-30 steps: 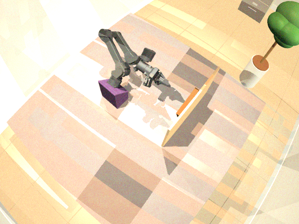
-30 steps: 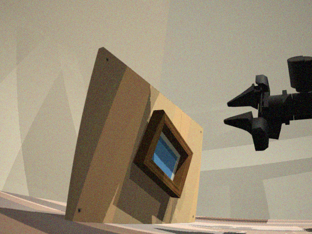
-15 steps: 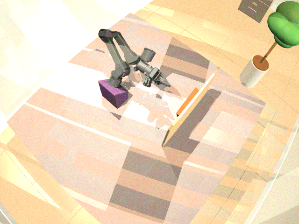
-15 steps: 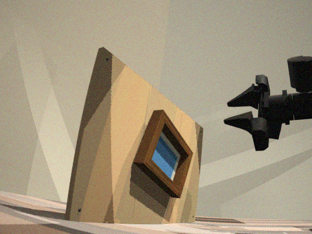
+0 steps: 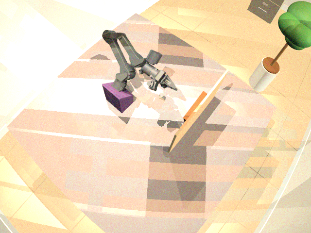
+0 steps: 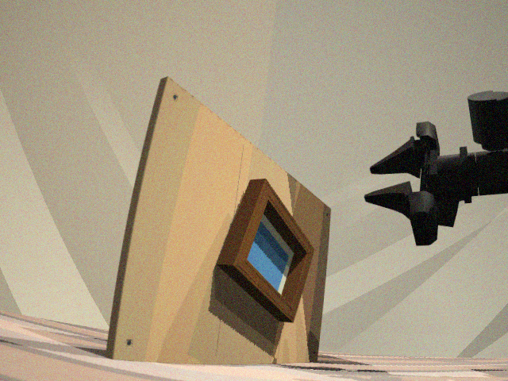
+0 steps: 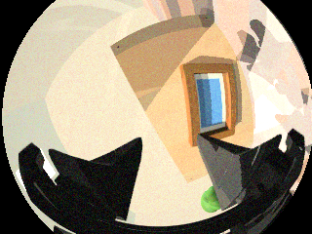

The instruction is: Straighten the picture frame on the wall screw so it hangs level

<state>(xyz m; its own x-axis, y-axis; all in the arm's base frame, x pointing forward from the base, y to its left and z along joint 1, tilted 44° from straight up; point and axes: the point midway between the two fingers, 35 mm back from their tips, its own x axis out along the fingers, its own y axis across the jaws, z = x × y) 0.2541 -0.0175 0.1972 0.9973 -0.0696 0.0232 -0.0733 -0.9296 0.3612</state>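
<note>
Now: the picture frame 130 mm ahead of my gripper tip, 110 mm below it and 30 mm to the left of it. The rest, counted from my gripper tip: wall panel: 140 mm ahead, 110 mm below, 30 mm to the left.
</note>
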